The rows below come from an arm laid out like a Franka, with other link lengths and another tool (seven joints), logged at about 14 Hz.
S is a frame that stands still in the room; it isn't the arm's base.
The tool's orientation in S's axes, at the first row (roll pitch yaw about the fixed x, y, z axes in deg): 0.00 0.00 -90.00
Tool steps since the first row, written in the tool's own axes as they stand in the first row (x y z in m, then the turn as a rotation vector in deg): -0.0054 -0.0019 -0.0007 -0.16 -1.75 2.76; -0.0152 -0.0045 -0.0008 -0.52 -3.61 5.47; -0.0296 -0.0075 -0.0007 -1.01 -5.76 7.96; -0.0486 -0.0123 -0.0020 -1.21 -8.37 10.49
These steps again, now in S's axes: -0.0019 0.0054 -0.0007 -1.75 0.16 2.76; -0.0045 0.0152 -0.0008 -3.61 0.52 5.47; -0.0075 0.0296 -0.0007 -5.76 1.01 7.96; -0.0123 0.0486 -0.0020 -8.37 1.21 10.49
